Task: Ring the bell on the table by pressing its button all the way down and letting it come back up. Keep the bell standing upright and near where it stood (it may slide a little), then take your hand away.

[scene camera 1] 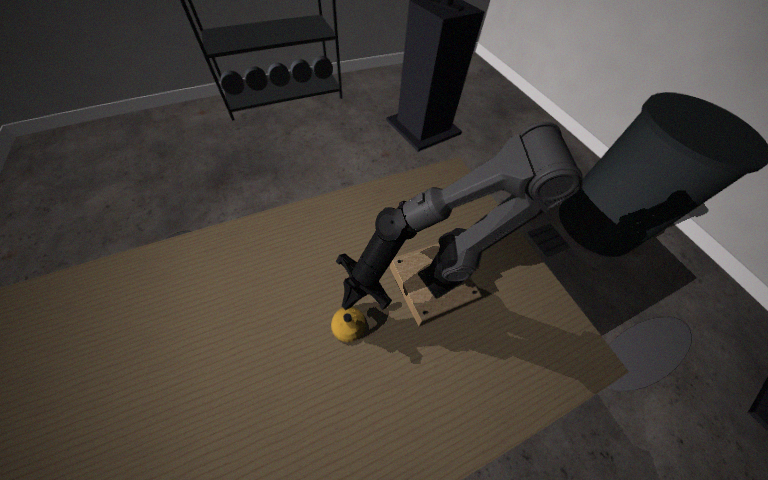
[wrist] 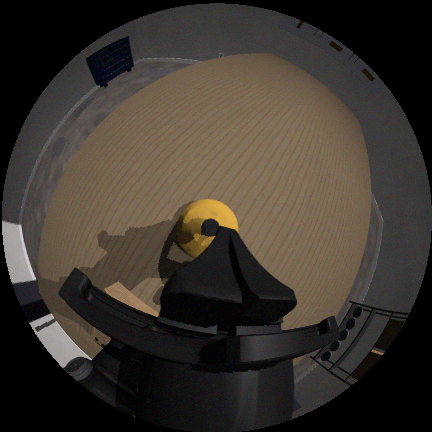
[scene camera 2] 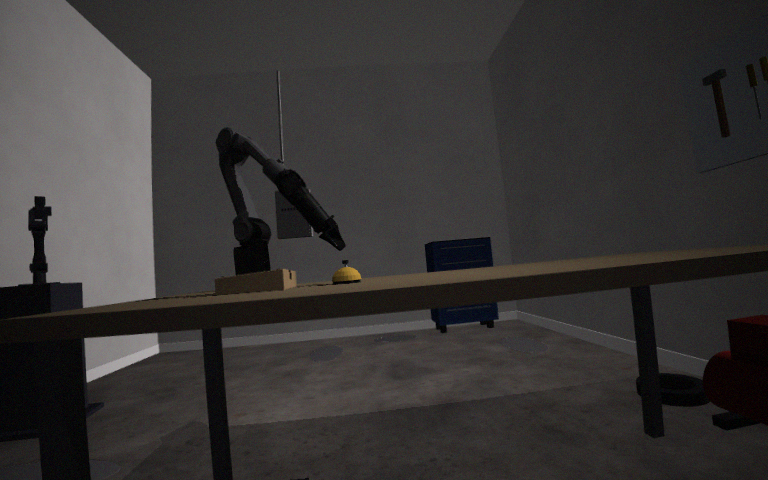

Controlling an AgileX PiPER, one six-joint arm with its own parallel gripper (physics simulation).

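A yellow dome bell [scene camera 1: 346,330] [scene camera 2: 346,276] [wrist: 216,210] stands upright on the wooden table [scene camera 1: 226,367] [scene camera 2: 509,278] [wrist: 250,125]. Its black button [scene camera 1: 347,318] [scene camera 2: 344,262] [wrist: 209,227] stands up from the dome's top, with a gap below its cap in the scene camera 2 view. My gripper [scene camera 1: 345,307] [scene camera 2: 342,247] [wrist: 223,237] is shut and empty, its fingertips pointing down at a slant. In the scene camera 2 view the tips are a little above the button and apart from it. In the wrist view they hide part of the dome's lower right.
The arm's wooden base board [scene camera 1: 412,300] [scene camera 2: 249,282] is beside the bell. A large dark bin [scene camera 1: 640,164] is behind the arm. A shelf rack [scene camera 1: 271,50] and a dark pedestal [scene camera 1: 419,73] stand beyond the table. A blue cabinet [scene camera 2: 461,257] [wrist: 111,61] is in the background.
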